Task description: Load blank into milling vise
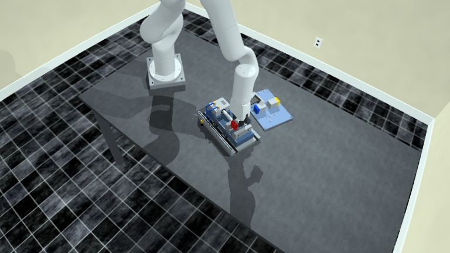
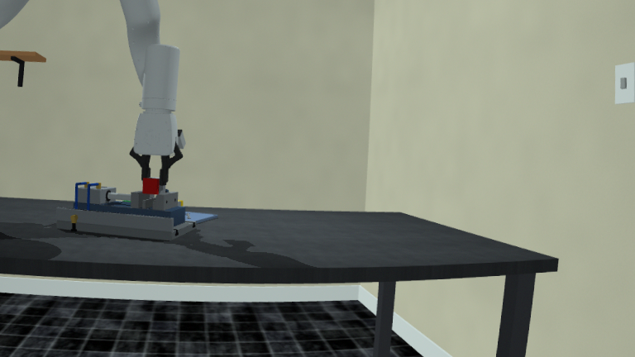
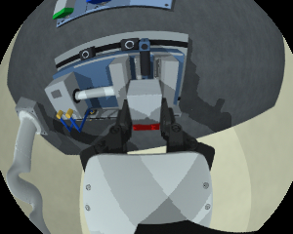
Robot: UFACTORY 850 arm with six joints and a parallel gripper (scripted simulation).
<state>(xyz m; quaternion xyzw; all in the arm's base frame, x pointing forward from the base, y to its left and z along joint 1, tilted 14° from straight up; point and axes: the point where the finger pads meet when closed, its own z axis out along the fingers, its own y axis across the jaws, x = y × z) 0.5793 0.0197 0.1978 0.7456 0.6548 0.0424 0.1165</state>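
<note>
The red-ended blank is 2 cm below my hand. Also, from my hand: black work stop rod: 5 cm to the left, 4 cm below, 1 cm ahead; then moving jaw: 6 cm below, 3 cm behind, 1 cm to the left; then fixed jaw: 6 cm below, 3 cm ahead.
</note>
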